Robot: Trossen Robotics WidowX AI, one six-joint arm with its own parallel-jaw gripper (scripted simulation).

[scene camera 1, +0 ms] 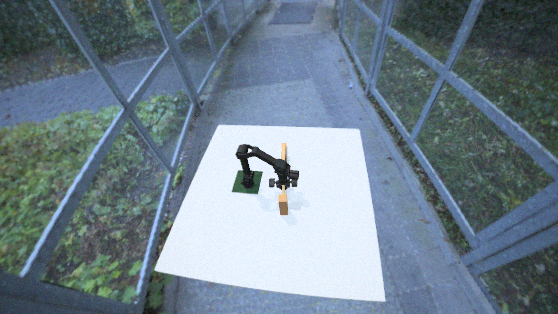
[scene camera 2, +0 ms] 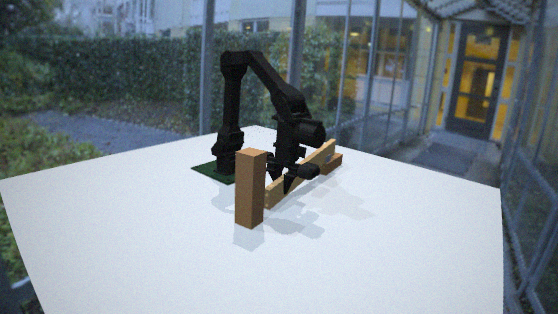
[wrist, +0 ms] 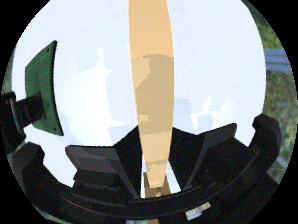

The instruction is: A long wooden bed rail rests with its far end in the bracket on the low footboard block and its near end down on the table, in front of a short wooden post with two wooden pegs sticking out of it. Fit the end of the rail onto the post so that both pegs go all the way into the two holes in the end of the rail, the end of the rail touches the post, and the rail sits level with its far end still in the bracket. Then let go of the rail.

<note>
The pictures show: my gripper and a wooden rail.
My gripper is seen too in the wrist view.
</note>
